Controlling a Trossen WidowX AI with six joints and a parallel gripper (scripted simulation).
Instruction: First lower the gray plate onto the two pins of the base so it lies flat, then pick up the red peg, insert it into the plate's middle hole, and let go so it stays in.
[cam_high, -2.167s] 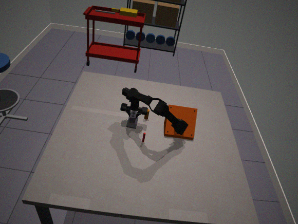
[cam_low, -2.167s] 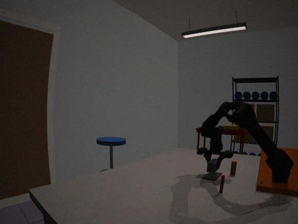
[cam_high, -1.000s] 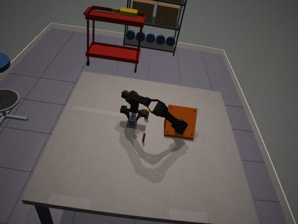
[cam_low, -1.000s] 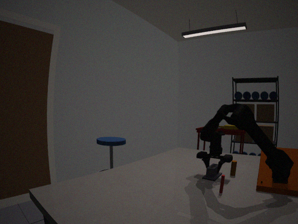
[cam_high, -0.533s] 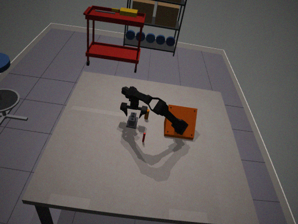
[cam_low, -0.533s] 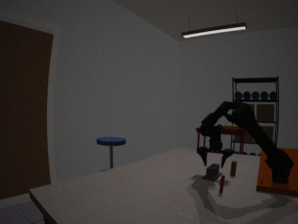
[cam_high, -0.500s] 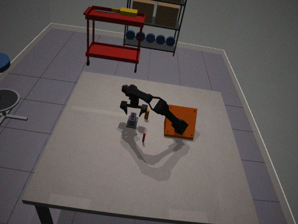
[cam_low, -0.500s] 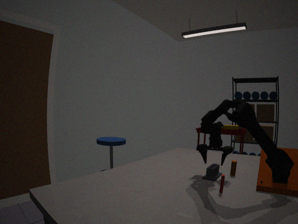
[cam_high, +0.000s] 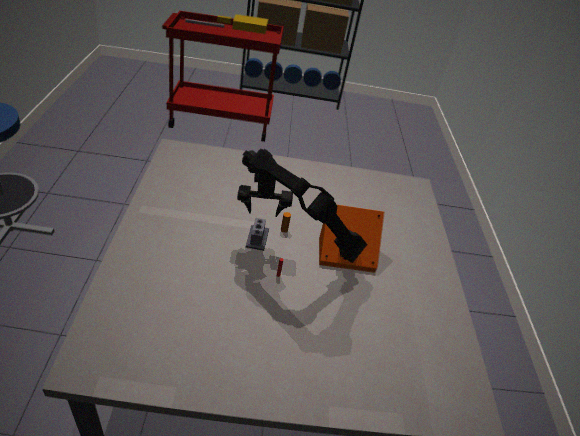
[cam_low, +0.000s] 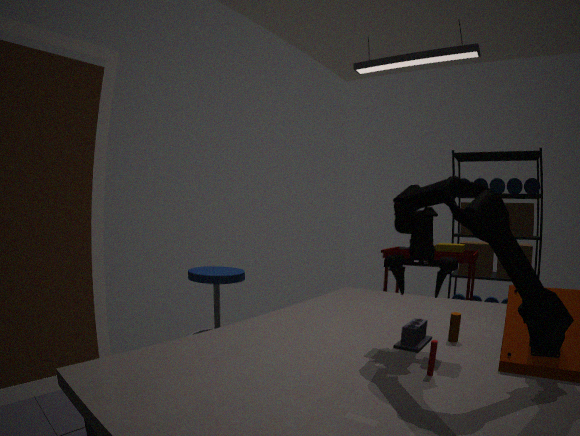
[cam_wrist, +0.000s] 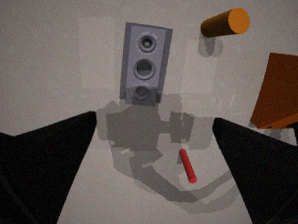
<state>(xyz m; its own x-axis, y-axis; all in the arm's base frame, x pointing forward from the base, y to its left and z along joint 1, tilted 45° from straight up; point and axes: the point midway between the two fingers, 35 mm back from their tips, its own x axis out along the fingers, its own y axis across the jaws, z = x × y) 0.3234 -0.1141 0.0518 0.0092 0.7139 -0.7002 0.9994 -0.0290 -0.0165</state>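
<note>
The red peg is 80 mm behind my gripper tip, 150 mm to the left of it and 100 mm below it. Also, from my gripper tip: gray base (10 mm ahead, 30 mm to the right, 130 mm below); orange cylinder (90 mm behind, 90 mm to the right, 100 mm below); gray plate (10 mm ahead, 30 mm to the right, 90 mm below).
</note>
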